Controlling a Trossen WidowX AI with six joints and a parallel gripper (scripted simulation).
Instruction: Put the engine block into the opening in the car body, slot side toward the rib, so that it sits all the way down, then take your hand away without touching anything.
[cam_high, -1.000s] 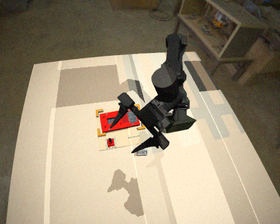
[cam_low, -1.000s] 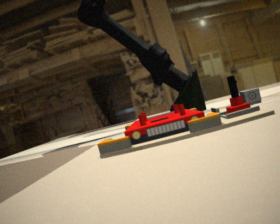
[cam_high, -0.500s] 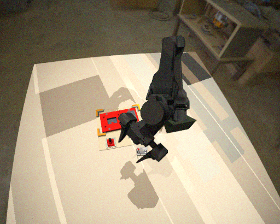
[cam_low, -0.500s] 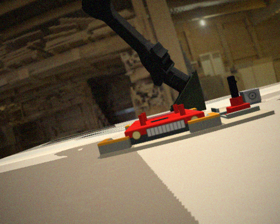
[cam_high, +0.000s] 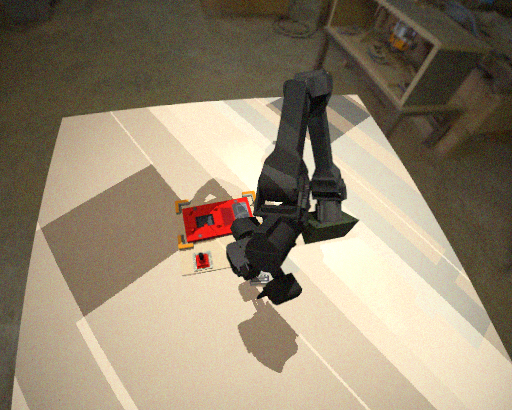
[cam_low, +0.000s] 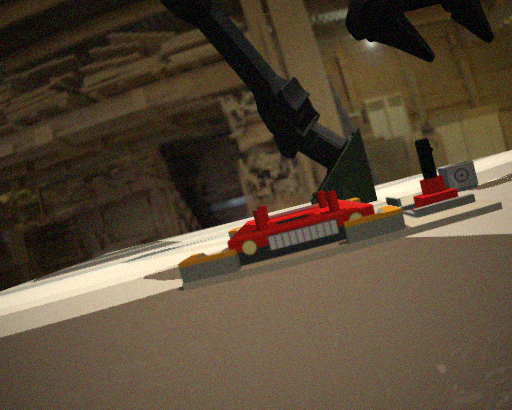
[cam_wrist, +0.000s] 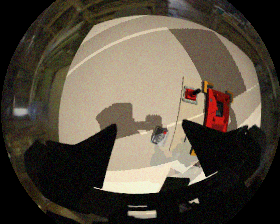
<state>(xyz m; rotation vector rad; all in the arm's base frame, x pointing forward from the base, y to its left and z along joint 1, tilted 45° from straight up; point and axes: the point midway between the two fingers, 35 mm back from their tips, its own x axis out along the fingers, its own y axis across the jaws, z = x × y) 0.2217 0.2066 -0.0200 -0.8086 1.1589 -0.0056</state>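
The grey engine block lies 40 mm behind my gripper tip, 30 mm to the right of it and 140 mm below it. The rest, counted from my gripper tip: black peg: 110 mm ahead, 90 mm to the right, 110 mm below.
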